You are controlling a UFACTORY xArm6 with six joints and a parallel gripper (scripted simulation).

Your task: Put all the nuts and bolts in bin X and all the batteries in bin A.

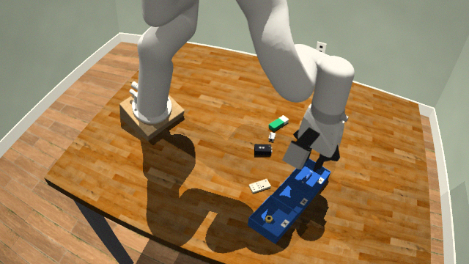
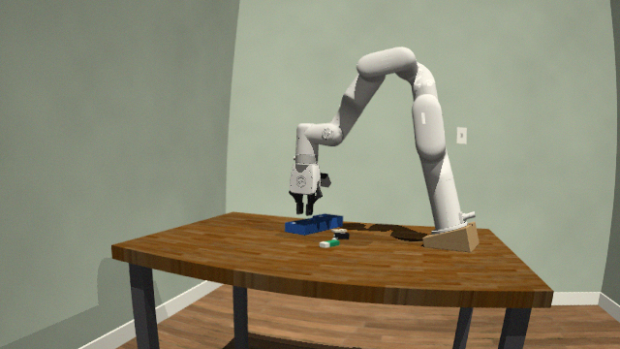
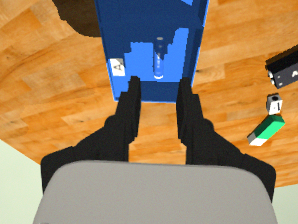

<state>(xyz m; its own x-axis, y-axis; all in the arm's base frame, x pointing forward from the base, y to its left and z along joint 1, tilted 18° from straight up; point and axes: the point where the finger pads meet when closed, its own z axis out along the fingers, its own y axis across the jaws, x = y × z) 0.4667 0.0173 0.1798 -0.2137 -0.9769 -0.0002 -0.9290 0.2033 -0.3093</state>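
Now: hand 14 cm past the black block battery, 4 cm to the right of it and 7 cm above it. Round my hand: blue bin: 1 cm behind, 8 cm to the right, 6 cm below; blue battery: 7 cm below; white domino: 10 cm behind, 8 cm to the right, 8 cm below.
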